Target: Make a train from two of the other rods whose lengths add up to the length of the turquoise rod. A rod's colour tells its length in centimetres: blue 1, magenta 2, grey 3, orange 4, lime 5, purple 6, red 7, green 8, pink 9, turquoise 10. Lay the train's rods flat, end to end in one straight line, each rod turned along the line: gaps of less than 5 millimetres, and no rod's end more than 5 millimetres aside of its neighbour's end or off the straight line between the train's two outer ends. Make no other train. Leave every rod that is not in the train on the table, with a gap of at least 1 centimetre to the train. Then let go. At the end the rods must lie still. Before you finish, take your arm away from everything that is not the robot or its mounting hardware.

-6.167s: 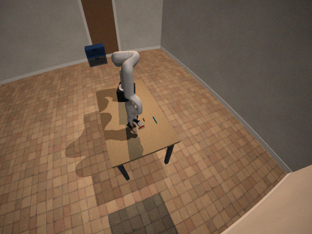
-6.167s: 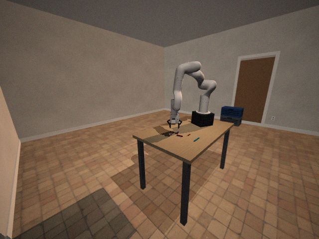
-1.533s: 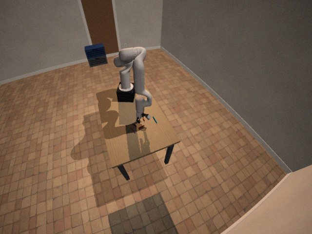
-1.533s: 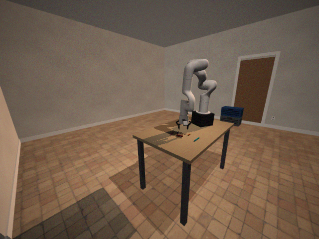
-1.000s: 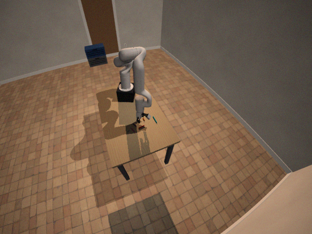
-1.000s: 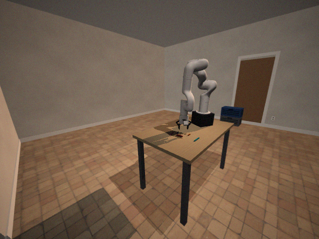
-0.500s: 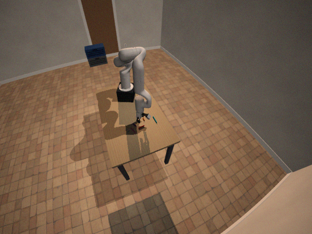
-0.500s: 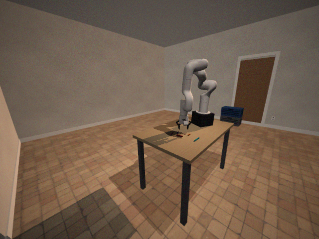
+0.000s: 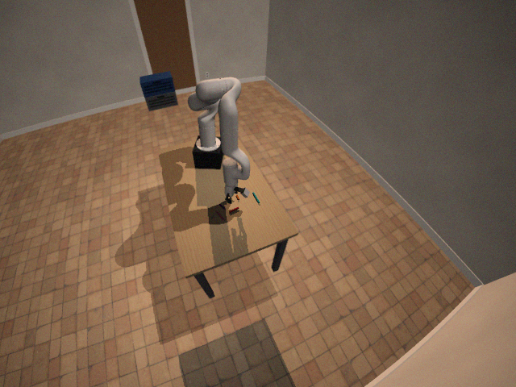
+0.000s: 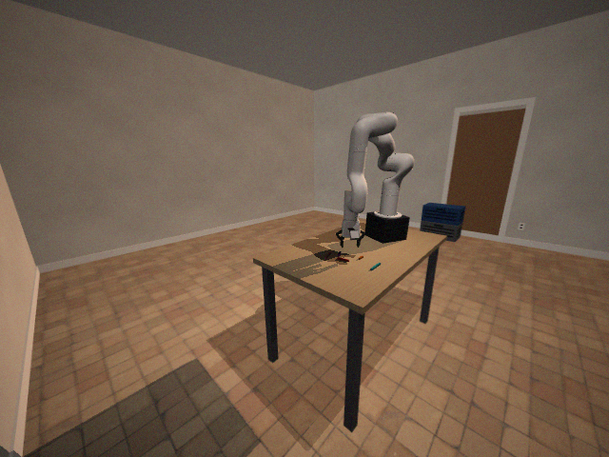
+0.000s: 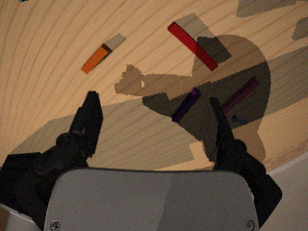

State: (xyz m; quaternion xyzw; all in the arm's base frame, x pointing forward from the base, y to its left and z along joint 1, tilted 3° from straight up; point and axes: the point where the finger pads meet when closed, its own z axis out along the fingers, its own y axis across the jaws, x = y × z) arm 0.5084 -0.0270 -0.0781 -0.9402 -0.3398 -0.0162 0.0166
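My hand is 170 mm to the left of the grey rod, 80 mm above it and 40 mm short of it. From my hand the other things lie so: purple rod: 80 mm to the right, 80 mm below, 10 mm behind; then orange rod: 80 mm below, 50 mm to the left, 40 mm behind; then red rod: 80 mm below, 50 mm ahead, 20 mm to the right.
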